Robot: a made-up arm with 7 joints. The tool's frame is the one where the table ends. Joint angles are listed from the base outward.
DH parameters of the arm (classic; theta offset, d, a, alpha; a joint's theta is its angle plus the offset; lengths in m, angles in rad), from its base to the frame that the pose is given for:
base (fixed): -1.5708 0 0.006 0
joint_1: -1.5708 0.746 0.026 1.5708
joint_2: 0 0.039 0.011 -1.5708
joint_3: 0 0.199 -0.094 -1.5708
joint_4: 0 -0.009 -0.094 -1.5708
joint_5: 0 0.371 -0.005 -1.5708
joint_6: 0 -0.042 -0.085 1.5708
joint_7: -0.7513 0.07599 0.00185 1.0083
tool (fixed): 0.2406 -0.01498 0 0
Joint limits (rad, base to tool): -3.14..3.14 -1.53..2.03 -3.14..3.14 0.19..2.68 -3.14..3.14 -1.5..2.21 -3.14..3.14
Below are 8 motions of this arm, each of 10 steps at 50 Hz.
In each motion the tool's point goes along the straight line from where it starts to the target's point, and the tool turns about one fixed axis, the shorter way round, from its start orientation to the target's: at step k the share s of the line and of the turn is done. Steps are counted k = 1, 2, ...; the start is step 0. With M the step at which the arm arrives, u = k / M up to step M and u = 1 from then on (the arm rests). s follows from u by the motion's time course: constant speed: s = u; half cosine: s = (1 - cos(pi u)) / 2; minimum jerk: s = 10 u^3 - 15 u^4 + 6 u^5.
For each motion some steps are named. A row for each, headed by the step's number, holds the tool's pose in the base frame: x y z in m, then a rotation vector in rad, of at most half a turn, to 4 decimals.
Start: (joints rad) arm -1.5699 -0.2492 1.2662 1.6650 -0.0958 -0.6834 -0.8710
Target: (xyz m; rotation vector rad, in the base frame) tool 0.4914 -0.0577 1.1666 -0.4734 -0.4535 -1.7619
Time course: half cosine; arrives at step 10
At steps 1, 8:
1: 0.4627 -0.0171 1.2038 -0.2081 -0.4912 -1.6140
8: 0.4886 -0.0537 1.1702 -0.4470 -0.4576 -1.7481

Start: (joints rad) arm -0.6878 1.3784 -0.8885 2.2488 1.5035 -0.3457 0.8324
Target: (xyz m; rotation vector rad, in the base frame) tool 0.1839 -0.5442 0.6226 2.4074 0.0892 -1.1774
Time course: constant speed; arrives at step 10
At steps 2, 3, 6, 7, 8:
2: 0.1907 -0.5586 0.6880 2.3533 0.1110 -1.1407
3: 0.1899 -0.5568 0.6798 2.3600 0.1083 -1.1453
6: 0.1873 -0.5514 0.6553 2.3804 0.1002 -1.1590
7: 0.1865 -0.5496 0.6471 2.3871 0.0975 -1.1636
8: 0.1856 -0.5478 0.6389 2.3939 0.0947 -1.1682

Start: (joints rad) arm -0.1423 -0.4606 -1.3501 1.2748 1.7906 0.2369 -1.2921
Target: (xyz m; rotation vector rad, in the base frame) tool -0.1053 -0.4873 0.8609 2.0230 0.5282 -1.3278
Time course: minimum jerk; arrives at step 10
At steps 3, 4, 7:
3: -0.0832 -0.4936 0.8628 1.9089 0.5722 -1.3032
4: -0.0873 -0.4924 0.8625 1.9299 0.5643 -1.3079
7: -0.1010 -0.4885 0.8613 2.0008 0.5370 -1.3232

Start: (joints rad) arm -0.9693 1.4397 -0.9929 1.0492 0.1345 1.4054 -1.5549
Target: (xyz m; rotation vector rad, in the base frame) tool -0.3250 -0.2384 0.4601 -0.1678 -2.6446 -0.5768
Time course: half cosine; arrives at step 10
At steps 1, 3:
1: -0.3311 -0.2439 0.5096 -0.1262 -2.6981 -0.6091
3: -0.3299 -0.2429 0.5004 -0.1341 -2.6882 -0.6030

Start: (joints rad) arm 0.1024 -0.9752 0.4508 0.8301 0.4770 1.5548 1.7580
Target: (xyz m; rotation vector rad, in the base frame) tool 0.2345 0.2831 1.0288 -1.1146 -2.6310 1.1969
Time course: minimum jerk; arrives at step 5
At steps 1, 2, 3, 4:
1: 0.2497 0.2658 1.0185 -1.1061 -2.5740 1.1646
2: 0.2455 0.2706 1.0213 -1.1085 -2.5897 1.1734
3: 0.2396 0.2773 1.0253 -1.1118 -2.6118 1.1860
4: 0.2354 0.2820 1.0282 -1.1141 -2.6275 1.1949

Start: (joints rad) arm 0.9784 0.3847 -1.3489 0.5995 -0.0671 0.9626 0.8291
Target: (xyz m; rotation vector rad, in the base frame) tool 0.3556 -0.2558 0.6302 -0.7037 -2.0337 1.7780
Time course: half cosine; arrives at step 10
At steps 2, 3, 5, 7, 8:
2: 0.3216 -0.2437 0.5919 -0.4585 -1.9544 1.7256
3: 0.3258 -0.2452 0.5966 -0.4878 -1.9648 1.7327
5: 0.3368 -0.2491 0.6090 -0.5666 -1.9915 1.7506
7: 0.3479 -0.2530 0.6215 -0.6467 -2.0168 1.7672
8: 0.3520 -0.2545 0.6262 -0.6772 -2.0260 1.7731

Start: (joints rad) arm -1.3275 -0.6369 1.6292 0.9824 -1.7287 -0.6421 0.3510
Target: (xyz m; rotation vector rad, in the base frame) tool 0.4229 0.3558 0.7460 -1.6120 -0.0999 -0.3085
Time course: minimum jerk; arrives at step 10
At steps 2, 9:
2: 0.4359 0.3118 0.7162 -1.6672 0.0521 -0.4113
9: 0.4230 0.3554 0.7457 -1.6125 -0.0985 -0.3094

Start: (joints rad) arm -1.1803 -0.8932 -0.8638 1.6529 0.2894 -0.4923 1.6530
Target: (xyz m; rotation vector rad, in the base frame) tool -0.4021 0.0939 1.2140 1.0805 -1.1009 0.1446
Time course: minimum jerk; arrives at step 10
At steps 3, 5, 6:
3: -0.4018 0.0583 1.2086 1.1850 -1.1238 0.0795
5: -0.4019 0.0726 1.2107 1.1429 -1.1149 0.1059
6: -0.4020 0.0804 1.2119 1.1202 -1.1099 0.1201

